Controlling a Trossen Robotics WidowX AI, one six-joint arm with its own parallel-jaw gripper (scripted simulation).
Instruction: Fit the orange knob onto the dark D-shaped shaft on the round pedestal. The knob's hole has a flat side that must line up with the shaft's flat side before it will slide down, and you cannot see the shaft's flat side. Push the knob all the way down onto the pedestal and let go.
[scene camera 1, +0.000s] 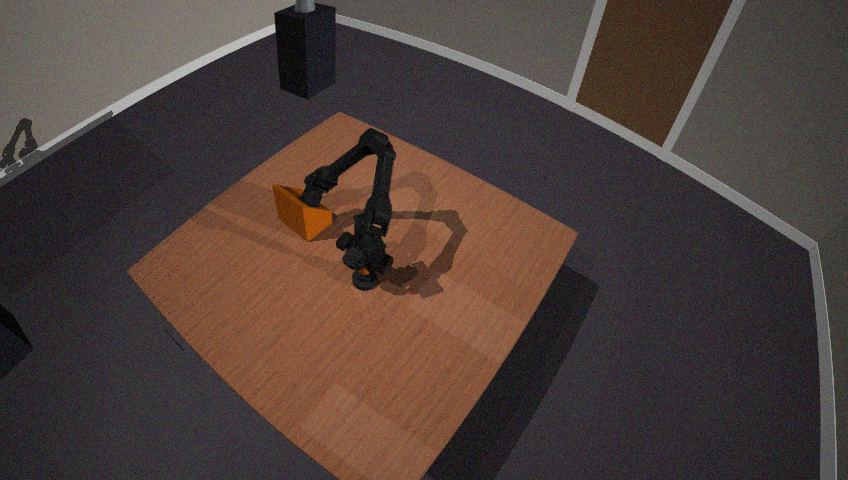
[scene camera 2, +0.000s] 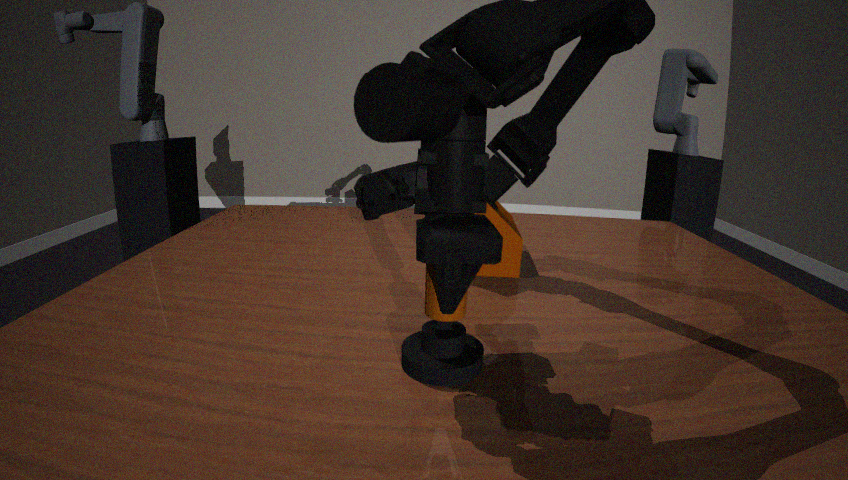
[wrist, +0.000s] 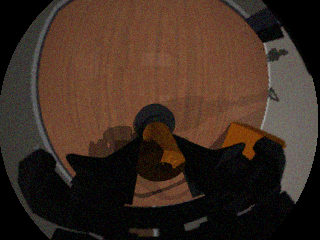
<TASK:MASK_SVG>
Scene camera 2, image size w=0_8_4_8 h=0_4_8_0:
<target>my gripper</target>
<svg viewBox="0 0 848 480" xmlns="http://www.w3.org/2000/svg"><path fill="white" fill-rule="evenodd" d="M421 140L417 161L393 166L359 177L353 187L357 196L356 205L361 208L365 220L377 219L380 215L405 209L414 204L414 214L425 215L423 219L416 220L416 260L422 263L433 264L442 313L454 314L483 264L495 265L501 263L502 235L484 214L475 214L486 213L487 202L483 199L485 166L489 165L489 154L485 152L485 140Z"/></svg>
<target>knob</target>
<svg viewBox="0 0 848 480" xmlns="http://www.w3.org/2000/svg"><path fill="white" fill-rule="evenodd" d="M426 263L425 315L430 319L440 322L452 322L463 319L466 314L468 290L454 314L443 314L435 268L433 264Z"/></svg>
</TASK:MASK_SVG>
